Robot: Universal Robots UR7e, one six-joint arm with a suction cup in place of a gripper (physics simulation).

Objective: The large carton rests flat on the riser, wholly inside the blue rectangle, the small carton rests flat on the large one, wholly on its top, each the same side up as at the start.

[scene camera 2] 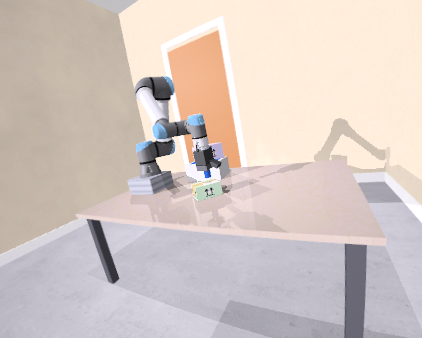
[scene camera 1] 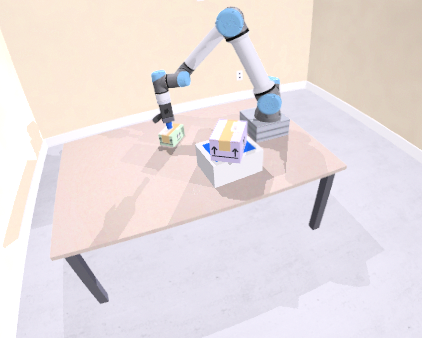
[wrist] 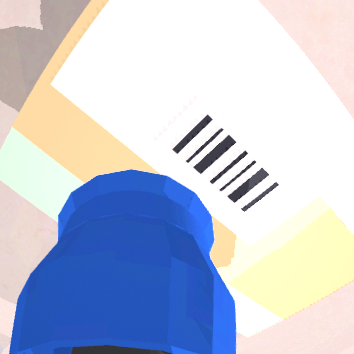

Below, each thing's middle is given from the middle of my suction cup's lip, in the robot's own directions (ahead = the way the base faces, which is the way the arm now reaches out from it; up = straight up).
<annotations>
Right now my suction cup is 22 cm past the white riser (scene camera 1: pixel 219 173), 34 cm to the right of it and 5 cm above it. Also, from my suction cup: large lilac carton (scene camera 1: pixel 227 142) (21 cm behind, 37 cm to the left, 7 cm above).
</annotations>
